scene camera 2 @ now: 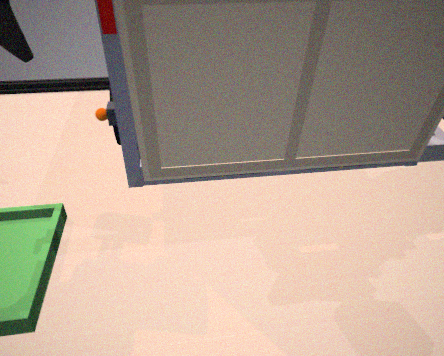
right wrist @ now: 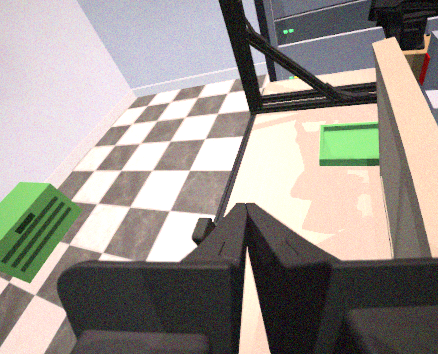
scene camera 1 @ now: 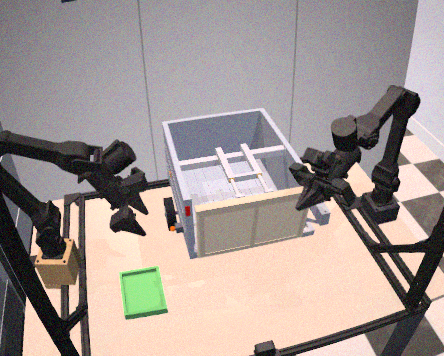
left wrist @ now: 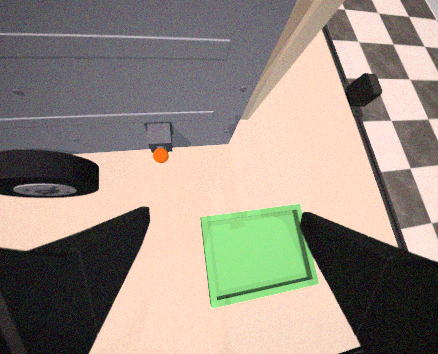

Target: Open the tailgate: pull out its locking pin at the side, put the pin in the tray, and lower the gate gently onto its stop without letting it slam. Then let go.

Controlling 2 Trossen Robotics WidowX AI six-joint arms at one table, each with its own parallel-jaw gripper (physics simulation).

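Places are measured from the left arm's base along level axes (x right, y ahead, z up), in metres.
Pixels of known places: left gripper, fingertip midpoint: (scene camera 2: 6,71) (scene camera 1: 146,224) (left wrist: 226,216); right gripper, fingertip midpoint: (right wrist: 244,211) (scene camera 1: 296,209); left arm's base, link origin: (right wrist: 407,44) (scene camera 1: 54,251); right arm's base, link origin: (scene camera 1: 381,199).
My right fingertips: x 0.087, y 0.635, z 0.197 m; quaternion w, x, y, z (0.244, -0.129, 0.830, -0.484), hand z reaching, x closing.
Observation:
For each thing: its top centre in the pictures, then the offset to it from my right fingertips.
- green tray, top centre: (left wrist: 260,250) (right wrist: 358,139) (scene camera 1: 141,289) dx -0.019, dy -0.388, dz -0.284 m
- black wheel, top centre: (left wrist: 10,163) (scene camera 1: 168,201) dx -0.294, dy -0.316, dz -0.202 m
The beige tailgate (scene camera 1: 252,225) (scene camera 2: 225,90) (left wrist: 295,55) (right wrist: 400,90) stands upright, closing the rear of the grey trailer. The locking pin's orange knob (scene camera 1: 172,228) (scene camera 2: 101,114) (left wrist: 160,155) sticks out of a grey bracket low on the trailer's side, at picture left in scene camera 1. The green tray (scene camera 1: 144,292) (scene camera 2: 20,270) (left wrist: 255,255) (right wrist: 350,145) lies empty on the table. My left gripper (scene camera 1: 145,223) (left wrist: 226,216) is open and empty, to the left of the knob and apart from it. My right gripper (scene camera 1: 300,205) (right wrist: 244,211) is shut and empty near the gate's top right corner.
A black wheel (scene camera 1: 170,212) (left wrist: 50,172) sits beside the knob on the trailer's side. The trailer's grey side wall (left wrist: 110,80) rises above the knob. A wooden block (scene camera 1: 57,270) carries the left arm. Black frame rails edge the table. A green box (right wrist: 35,225) shows beyond the table.

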